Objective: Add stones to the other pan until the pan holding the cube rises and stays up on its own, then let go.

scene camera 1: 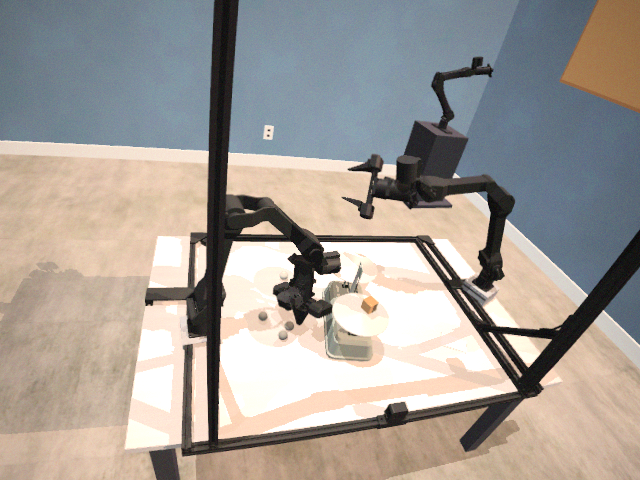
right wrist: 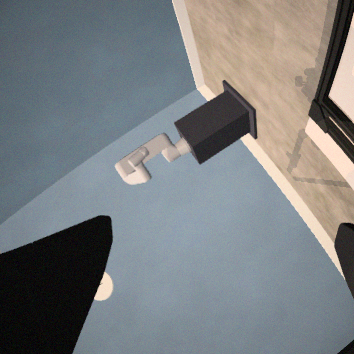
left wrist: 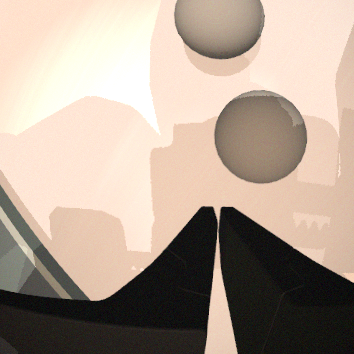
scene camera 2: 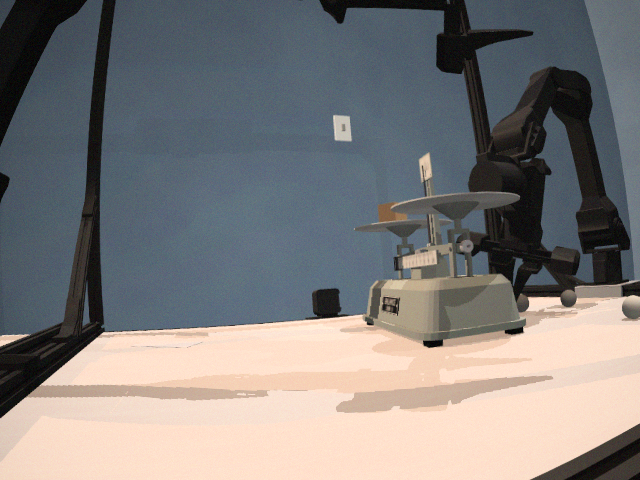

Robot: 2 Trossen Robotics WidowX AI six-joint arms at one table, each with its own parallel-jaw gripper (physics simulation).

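Frame: origin at the left arm's base, x ahead, y left, z up, level; metres.
Seen in the pictures: left gripper, between the fingertips: (scene camera 1: 299, 324) (left wrist: 215, 218); right gripper, between the fingertips: (scene camera 1: 344, 183) (right wrist: 230, 233); left arm's base, origin of its link: (scene camera 1: 199, 327) (scene camera 2: 608, 283); right arm's base, origin of its link: (scene camera 1: 482, 284).
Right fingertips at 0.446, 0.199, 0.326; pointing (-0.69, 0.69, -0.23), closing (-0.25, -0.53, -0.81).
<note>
Offsets run from my right fingertips to a thing's top centre, as dx, dy, dz. "*": to the spot under its first point. Level surfaces: height alone.
The balance scale {-0.024, -0.250, -0.115} (scene camera 1: 349, 351) (scene camera 2: 439, 304) holds an orange cube {-0.026, -0.328, -0.169} (scene camera 1: 369, 304) (scene camera 2: 388, 212) on its near pan {-0.054, -0.340, -0.199} (scene camera 1: 351, 317) in scene camera 1. In scene camera 2 that pan {* +0.000, -0.339, -0.200} (scene camera 2: 374, 226) hangs lower than the other pan {+0.006, -0.160, -0.196} (scene camera 2: 460, 200) (scene camera 1: 368, 268); no stone shows on that other pan. Grey stones {-0.200, -0.234, -0.320} (scene camera 1: 289, 325) {-0.227, -0.263, -0.320} (scene camera 1: 282, 334) {-0.265, -0.184, -0.320} (scene camera 1: 263, 315) lie left of the scale, with a paler stone {-0.153, -0.021, -0.320} (scene camera 1: 283, 275) farther back. My left gripper (scene camera 1: 300, 319) (left wrist: 215, 218) is shut and empty, low beside two stones (left wrist: 260, 137) (left wrist: 219, 25). My right gripper (scene camera 1: 345, 183) (right wrist: 230, 233) is open and empty, high up.
A black frame (scene camera 1: 299, 436) borders the table {dz -0.347} (scene camera 1: 289, 382), with tall posts (scene camera 1: 219, 155) at its sides. The scale's base stands close beside the left gripper, its edge {* -0.108, -0.288, -0.336} (left wrist: 45, 255) showing in the left wrist view. A small arm on a dark pedestal (scene camera 1: 439, 149) stands beyond the table.
</note>
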